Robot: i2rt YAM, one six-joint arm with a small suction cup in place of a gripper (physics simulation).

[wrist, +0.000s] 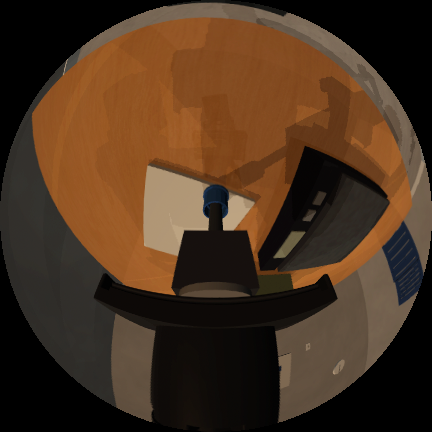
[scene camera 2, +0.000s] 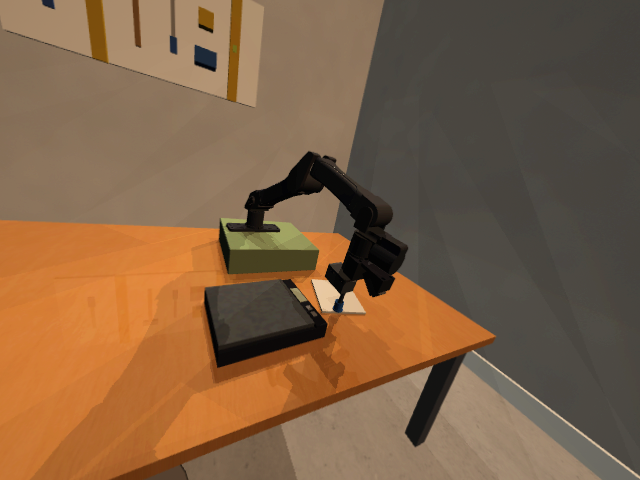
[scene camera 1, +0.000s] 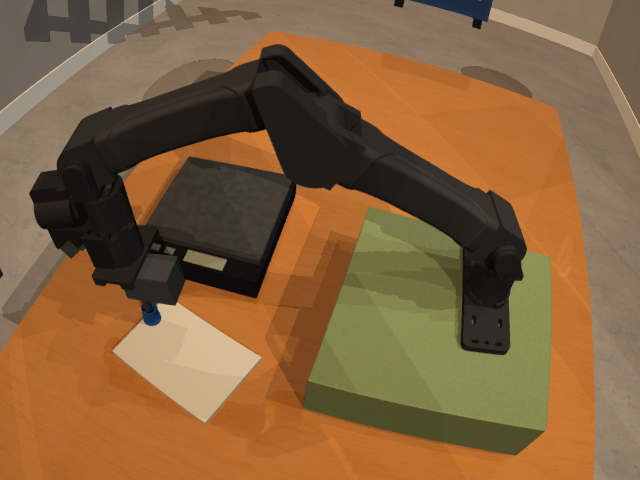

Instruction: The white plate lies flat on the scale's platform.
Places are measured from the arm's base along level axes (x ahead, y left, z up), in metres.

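Pixels of known places: hand, tool point: (wrist: 215, 192) (scene camera 2: 336, 311) (scene camera 1: 154, 321); arm's base, link origin: (scene camera 2: 254, 228) (scene camera 1: 484, 294).
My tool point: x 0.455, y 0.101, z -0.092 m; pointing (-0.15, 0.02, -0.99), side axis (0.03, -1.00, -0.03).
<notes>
For each thing: its top centre in the pictures, then the offset to it from my tool point. Level surfaces: height alone.
- white plate, top centre: (scene camera 1: 183, 355) (wrist: 183, 229) (scene camera 2: 336, 294) 0.063 m back, 0.045 m left, 0.008 m up
- orange table, surface height: 0.002 m up
- black scale, top centre: (scene camera 1: 215, 208) (wrist: 339, 238) (scene camera 2: 264, 303) 0.034 m back, 0.206 m right, 0.047 m up
The white plate (scene camera 1: 190, 361) (scene camera 2: 352, 305) (wrist: 173, 209), a thin flat rectangle, lies on the orange table (scene camera 1: 439, 129) in front of the black scale (scene camera 1: 222, 207) (scene camera 2: 258, 312) (wrist: 342, 225). The scale's dark platform is bare. My blue suction cup (scene camera 1: 150, 316) (scene camera 2: 338, 307) (wrist: 215, 199) points straight down and sits pressed on the plate, at the corner closest to the scale's display. The plate rests flat on the table, level with it.
A green block (scene camera 1: 429, 335) (scene camera 2: 269, 248) to the right of the scale carries the arm's base. The arm arches over the scale. The table's edge runs close to the plate's far side in scene camera 2 (scene camera 2: 439, 330).
</notes>
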